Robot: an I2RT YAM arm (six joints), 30 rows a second.
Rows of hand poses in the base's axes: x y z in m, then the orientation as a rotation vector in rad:
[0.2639, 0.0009, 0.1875, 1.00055, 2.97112, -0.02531]
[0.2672, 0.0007, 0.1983, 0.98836, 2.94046, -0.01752]
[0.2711, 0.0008, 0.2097, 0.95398, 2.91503, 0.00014]
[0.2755, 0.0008, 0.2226, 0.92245, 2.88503, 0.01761]
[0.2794, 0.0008, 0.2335, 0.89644, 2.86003, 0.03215]
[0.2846, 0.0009, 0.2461, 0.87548, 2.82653, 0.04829]
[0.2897, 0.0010, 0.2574, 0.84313, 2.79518, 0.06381]
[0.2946, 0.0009, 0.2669, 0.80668, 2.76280, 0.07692]
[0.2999, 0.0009, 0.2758, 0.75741, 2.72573, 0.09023]
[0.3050, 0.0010, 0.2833, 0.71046, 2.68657, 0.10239]
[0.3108, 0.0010, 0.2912, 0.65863, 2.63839, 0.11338]
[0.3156, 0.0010, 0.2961, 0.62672, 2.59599, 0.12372]
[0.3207, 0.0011, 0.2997, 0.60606, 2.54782, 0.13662]
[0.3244, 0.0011, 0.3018, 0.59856, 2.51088, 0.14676]
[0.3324, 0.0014, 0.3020, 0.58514, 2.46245, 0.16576]
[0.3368, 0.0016, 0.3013, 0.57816, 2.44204, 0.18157]
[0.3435, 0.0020, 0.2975, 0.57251, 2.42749, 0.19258]
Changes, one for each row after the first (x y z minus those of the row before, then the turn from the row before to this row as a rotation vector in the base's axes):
[0.0033, -0.0002, 0.0108, -0.00594, -0.03281, 0.00142]
[0.0039, 0.0001, 0.0114, -0.00064, -0.03663, 0.01638]
[0.0044, 0.0000, 0.0129, -0.00142, -0.03973, 0.01402]
[0.0039, 0.0000, 0.0109, -0.00093, -0.03292, 0.01177]
[0.0052, 0.0001, 0.0126, -0.00125, -0.03951, 0.00709]
[0.0051, 0.0001, 0.0113, -0.00247, -0.04047, 0.01502]
[0.0049, -0.0001, 0.0095, -0.00466, -0.04193, 0.01765]
[0.0053, 0.0000, 0.0089, -0.00738, -0.04938, 0.02557]
[0.0051, 0.0001, 0.0075, -0.00792, -0.05017, 0.02421]
[0.0058, 0.0000, 0.0079, -0.01107, -0.05928, 0.02623]
[0.0048, 0.0000, 0.0049, -0.00636, -0.04887, 0.01458]
[0.0051, 0.0001, 0.0036, -0.00286, -0.05211, 0.00654]
[0.0037, 0.0000, 0.0021, 0.00010, -0.03815, -0.00053]
[0.0080, 0.0003, 0.0002, 0.00358, -0.05147, 0.00304]
[0.0044, 0.0002, -0.0007, 0.00684, -0.02285, 0.00403]
[0.0067, 0.0004, -0.0038, 0.00458, -0.01638, 0.00331]

